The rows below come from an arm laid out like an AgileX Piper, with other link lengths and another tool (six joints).
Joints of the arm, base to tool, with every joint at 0 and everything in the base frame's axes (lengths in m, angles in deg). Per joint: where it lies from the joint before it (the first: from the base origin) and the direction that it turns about. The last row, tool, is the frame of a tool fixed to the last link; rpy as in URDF.
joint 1: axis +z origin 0 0 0.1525
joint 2: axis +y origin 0 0 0
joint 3: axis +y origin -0.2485 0 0.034
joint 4: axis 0.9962 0 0.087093 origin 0.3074 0 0.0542
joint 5: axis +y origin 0 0 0
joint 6: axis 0.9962 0 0.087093 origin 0.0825 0 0.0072
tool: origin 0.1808 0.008 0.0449 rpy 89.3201 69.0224 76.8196
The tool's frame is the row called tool.
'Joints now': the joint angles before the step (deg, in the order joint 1, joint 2, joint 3, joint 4, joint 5, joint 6). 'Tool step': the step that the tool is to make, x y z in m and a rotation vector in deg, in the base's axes. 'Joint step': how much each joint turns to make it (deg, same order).
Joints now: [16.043, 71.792, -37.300, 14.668, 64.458, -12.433]
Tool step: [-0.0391, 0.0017, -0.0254, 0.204, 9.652, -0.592]
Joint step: [-0.107, 4.861, 2.073, 2.867, 2.517, -0.510]
